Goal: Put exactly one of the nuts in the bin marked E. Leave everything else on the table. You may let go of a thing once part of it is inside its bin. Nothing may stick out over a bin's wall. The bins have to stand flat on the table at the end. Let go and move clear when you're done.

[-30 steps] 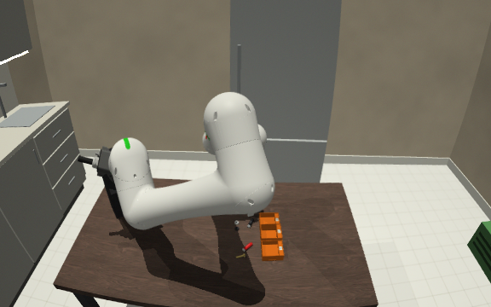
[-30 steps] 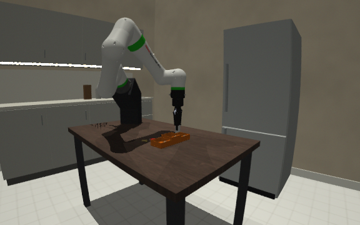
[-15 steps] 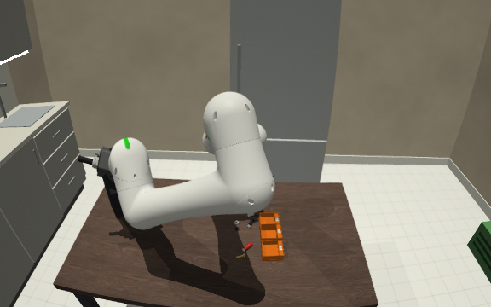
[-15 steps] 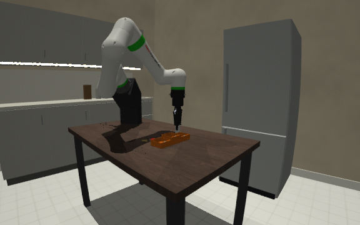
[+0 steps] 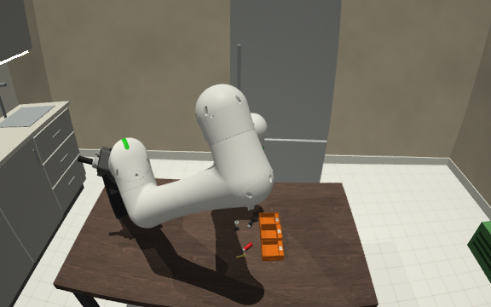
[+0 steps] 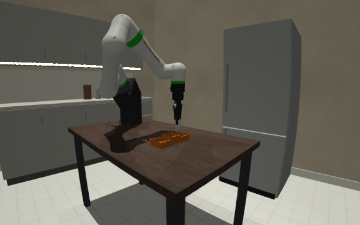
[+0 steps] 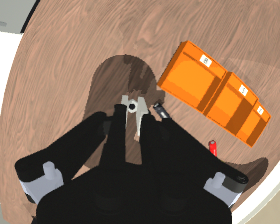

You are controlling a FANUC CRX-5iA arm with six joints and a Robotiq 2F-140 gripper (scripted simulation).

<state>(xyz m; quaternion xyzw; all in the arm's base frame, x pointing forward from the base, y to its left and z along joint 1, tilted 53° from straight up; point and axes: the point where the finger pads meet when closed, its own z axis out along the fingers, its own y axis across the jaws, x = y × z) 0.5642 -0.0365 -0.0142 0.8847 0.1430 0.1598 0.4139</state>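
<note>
The dark cylinder lies 7 cm below my hand, 6 cm to the right of it and 1 cm behind it. The rest, counted from my hand: red piece: 19 cm to the right, 7 cm below, 7 cm behind; then yellow screw: 24 cm to the right, 10 cm behind, 7 cm below.
</note>
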